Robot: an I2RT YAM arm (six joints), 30 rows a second.
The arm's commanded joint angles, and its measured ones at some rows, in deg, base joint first. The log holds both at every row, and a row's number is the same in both.
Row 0, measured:
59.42 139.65 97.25 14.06 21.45 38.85
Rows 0 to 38, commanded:
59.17 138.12 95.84 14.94 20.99 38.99
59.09 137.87 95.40 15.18 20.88 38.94
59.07 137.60 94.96 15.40 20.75 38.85
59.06 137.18 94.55 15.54 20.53 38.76
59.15 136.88 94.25 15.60 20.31 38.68
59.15 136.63 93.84 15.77 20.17 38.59
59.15 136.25 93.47 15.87 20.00 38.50
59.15 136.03 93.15 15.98 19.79 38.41
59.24 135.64 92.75 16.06 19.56 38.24
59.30 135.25 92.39 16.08 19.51 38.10
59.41 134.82 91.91 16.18 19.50 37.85
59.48 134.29 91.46 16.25 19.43 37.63
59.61 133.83 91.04 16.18 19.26 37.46
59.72 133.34 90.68 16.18 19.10 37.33
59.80 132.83 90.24 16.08 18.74 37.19
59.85 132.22 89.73 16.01 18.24 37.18
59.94 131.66 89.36 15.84 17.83 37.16
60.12 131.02 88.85 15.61 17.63 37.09
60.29 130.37 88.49 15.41 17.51 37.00
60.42 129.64 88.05 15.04 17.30 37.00
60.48 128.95 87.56 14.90 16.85 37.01
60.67 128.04 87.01 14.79 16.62 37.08
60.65 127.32 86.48 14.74 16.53 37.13
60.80 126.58 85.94 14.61 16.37 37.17
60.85 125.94 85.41 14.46 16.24 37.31
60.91 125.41 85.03 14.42 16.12 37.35
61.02 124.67 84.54 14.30 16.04 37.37
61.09 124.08 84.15 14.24 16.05 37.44
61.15 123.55 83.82 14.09 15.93 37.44
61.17 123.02 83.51 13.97 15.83 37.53
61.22 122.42 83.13 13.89 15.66 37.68
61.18 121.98 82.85 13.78 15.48 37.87
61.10 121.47 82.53 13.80 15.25 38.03
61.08 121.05 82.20 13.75 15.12 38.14
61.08 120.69 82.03 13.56 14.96 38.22
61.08 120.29 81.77 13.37 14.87 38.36
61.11 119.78 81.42 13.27 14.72 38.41
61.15 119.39 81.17 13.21 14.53 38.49
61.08 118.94 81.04 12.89 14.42 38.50
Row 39, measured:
60.97 120.18 81.43 13.15 15.07 37.80
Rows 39 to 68, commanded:
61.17 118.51 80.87 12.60 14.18 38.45
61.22 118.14 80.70 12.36 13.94 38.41
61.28 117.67 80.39 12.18 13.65 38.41
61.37 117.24 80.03 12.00 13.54 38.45
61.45 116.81 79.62 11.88 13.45 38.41
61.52 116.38 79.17 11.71 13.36 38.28
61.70 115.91 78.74 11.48 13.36 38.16
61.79 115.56 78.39 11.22 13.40 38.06
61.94 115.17 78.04 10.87 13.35 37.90
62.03 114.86 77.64 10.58 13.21 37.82
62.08 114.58 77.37 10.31 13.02 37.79
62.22 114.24 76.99 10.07 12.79 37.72
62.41 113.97 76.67 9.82 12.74 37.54
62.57 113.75 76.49 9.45 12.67 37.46
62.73 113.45 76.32 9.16 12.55 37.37
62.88 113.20 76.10 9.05 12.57 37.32
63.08 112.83 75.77 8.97 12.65 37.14
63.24 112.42 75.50 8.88 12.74 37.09
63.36 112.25 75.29 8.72 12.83 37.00
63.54 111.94 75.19 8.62 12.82 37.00
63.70 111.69 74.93 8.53 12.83 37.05
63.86 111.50 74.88 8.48 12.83 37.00
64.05 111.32 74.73 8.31 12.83 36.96
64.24 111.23 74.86 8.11 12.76 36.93
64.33 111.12 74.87 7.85 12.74 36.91
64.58 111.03 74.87 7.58 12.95 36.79
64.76 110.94 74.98 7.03 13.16 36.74
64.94 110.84 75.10 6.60 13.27 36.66
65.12 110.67 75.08 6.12 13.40 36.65
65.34 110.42 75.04 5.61 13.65 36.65
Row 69, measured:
64.88 111.28 74.94 7.09 12.56 37.30
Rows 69 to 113, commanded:
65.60 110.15 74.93 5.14 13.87 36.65
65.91 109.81 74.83 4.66 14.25 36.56
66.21 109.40 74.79 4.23 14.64 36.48
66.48 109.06 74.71 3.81 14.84 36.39
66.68 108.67 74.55 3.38 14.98 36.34
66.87 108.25 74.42 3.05 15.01 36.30
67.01 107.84 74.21 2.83 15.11 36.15
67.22 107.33 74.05 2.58 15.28 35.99
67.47 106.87 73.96 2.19 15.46 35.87
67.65 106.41 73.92 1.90 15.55 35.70
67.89 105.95 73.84 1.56 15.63 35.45
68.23 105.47 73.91 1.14 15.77 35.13
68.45 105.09 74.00 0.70 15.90 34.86
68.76 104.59 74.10 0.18 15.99 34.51
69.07 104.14 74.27 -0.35 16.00 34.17
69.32 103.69 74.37 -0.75 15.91 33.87
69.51 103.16 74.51 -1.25 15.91 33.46
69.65 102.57 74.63 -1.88 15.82 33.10
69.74 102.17 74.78 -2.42 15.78 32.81
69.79 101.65 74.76 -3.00 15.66 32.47
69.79 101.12 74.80 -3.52 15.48 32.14
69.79 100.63 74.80 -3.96 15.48 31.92
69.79 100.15 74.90 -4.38 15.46 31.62
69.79 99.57 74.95 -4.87 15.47 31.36
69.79 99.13 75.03 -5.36 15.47 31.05
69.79 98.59 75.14 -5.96 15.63 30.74
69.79 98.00 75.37 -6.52 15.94 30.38
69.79 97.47 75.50 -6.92 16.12 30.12
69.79 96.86 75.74 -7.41 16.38 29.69
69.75 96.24 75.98 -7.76 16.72 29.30
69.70 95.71 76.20 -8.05 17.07 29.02
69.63 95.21 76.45 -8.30 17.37 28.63
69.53 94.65 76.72 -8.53 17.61 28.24
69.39 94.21 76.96 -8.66 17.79 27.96
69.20 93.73 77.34 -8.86 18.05 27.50
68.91 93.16 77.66 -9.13 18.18 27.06
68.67 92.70 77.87 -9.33 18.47 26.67
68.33 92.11 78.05 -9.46 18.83 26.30
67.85 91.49 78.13 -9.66 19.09 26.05
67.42 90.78 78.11 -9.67 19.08 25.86
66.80 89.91 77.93 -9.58 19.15 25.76
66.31 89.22 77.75 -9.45 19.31 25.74
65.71 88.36 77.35 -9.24 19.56 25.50
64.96 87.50 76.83 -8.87 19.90 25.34
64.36 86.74 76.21 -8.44 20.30 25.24
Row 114, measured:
65.36 88.33 77.08 -9.23 18.39 26.61
